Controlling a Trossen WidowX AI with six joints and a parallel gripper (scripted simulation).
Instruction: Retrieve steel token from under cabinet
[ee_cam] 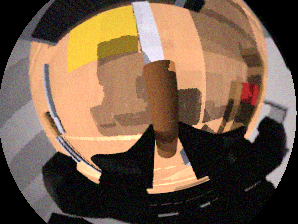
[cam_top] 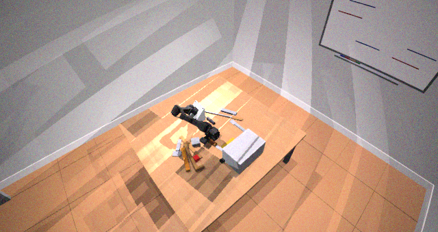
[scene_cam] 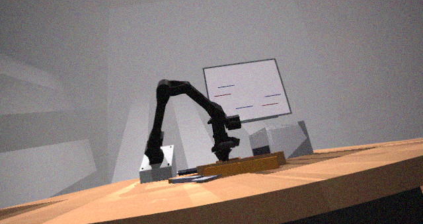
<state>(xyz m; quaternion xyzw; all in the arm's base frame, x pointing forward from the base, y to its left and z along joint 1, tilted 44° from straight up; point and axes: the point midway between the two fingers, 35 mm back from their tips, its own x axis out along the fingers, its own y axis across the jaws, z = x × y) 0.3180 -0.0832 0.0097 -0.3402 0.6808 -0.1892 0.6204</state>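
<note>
The grey block is 10 cm to the right of my gripper tip, 7 cm behind it and 1 cm above it. Round my gripper tip: orange bar (27 cm to the right, 3 cm ahead); then thin wooden stick (17 cm to the right, 6 cm behind); then red block (19 cm to the right, 8 cm ahead, 1 cm above).
</note>
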